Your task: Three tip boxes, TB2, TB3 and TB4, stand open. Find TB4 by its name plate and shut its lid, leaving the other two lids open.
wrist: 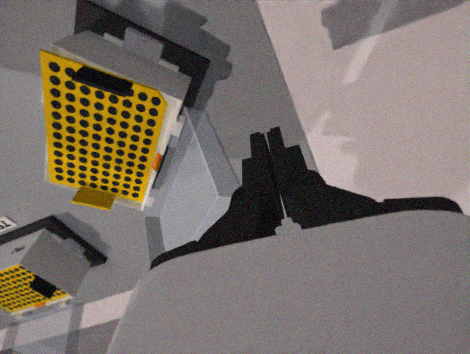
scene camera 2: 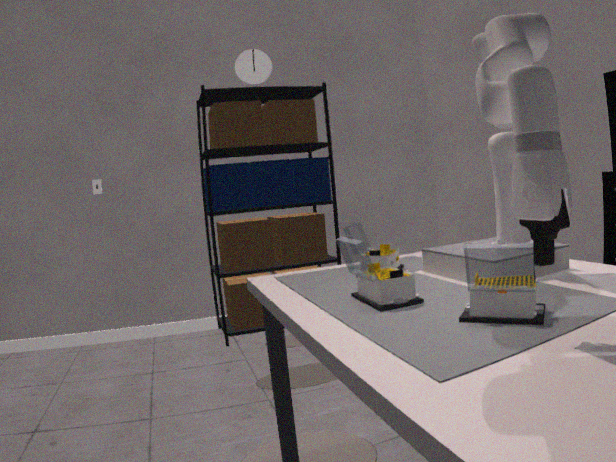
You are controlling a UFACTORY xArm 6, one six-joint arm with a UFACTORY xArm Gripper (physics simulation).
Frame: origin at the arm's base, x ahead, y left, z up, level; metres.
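Seen in the pictures: gripper, fingertip midpoint: (wrist: 271, 152) (scene camera 2: 544, 264).
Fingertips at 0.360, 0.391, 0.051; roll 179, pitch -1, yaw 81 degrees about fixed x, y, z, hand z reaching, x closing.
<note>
Pixels of each thing's top centre, then the offset from my fingertips to it, as dx, dy, dz. "*": a spot on its surface instead. Level surfaces: height alone.
- tip box with a yellow rack, top centre: (wrist: 91, 159) (scene camera 2: 505, 271) -0.035, -0.120, -0.032
- second tip box, top centre: (wrist: 2, 292) (scene camera 2: 389, 270) +0.063, -0.384, -0.049
- partly visible name plate, surface spot: (wrist: 7, 223) * +0.010, -0.365, -0.113
- raised lid, surface spot: (scene camera 2: 356, 252) * +0.160, -0.347, +0.007
- grey mat, surface height: dz -0.115
- white table, surface height: dz -0.118
In the wrist view, a tip box with a yellow rack (wrist: 102, 135) is at the upper left. Its clear lid (wrist: 187, 192) stands open on the side towards my gripper. A second tip box (wrist: 55, 262) is at the lower left, beside a partly visible name plate (wrist: 7, 223) whose number I cannot read. In the scene view, one tip box (scene camera 2: 502, 304) stands at the right with its clear lid (scene camera 2: 495, 267) raised. Two others (scene camera 2: 387, 291) (scene camera 2: 389, 259) stand at the left, with a raised lid (scene camera 2: 356, 252). I cannot tell which is TB4. My gripper (wrist: 271, 152) (scene camera 2: 544, 263) is shut and empty, apart from the nearest box and its lid.
The boxes stand on a grey mat (scene camera 2: 425, 350) on the white table (scene camera 2: 530, 400). The robot's pale base block (scene camera 2: 450, 261) is at the back of the table. A black shelf rack (scene camera 2: 265, 150) with cartons and a blue bin stands by the wall.
</note>
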